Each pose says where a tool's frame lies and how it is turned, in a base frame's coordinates. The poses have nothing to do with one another.
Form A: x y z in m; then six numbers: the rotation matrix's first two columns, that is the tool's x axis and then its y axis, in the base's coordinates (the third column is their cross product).
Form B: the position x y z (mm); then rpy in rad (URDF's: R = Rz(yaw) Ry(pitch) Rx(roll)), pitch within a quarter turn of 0, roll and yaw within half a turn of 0. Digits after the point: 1 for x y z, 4 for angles.
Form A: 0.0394 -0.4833 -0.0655 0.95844 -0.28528 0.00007 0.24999 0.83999 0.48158
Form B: 39.4 -483.3 -65.5 0.5025 -0.0001 -0.2893
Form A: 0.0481 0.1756 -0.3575 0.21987 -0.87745 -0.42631 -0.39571 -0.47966 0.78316
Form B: 48.1 175.6 -357.5 2.0949 0.4404 -1.3253
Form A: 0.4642 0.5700 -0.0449 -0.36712 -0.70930 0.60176 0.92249 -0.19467 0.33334
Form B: 464.2 570.0 -44.9 0.4305 -0.6457 -2.0484
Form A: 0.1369 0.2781 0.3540 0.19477 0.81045 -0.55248 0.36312 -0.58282 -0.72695
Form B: 136.9 278.1 354.0 -2.0820 0.5853 1.3349
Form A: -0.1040 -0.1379 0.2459 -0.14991 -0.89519 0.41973 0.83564 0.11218 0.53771
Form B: -104.0 -137.9 245.9 0.6341 -0.4331 -1.7367
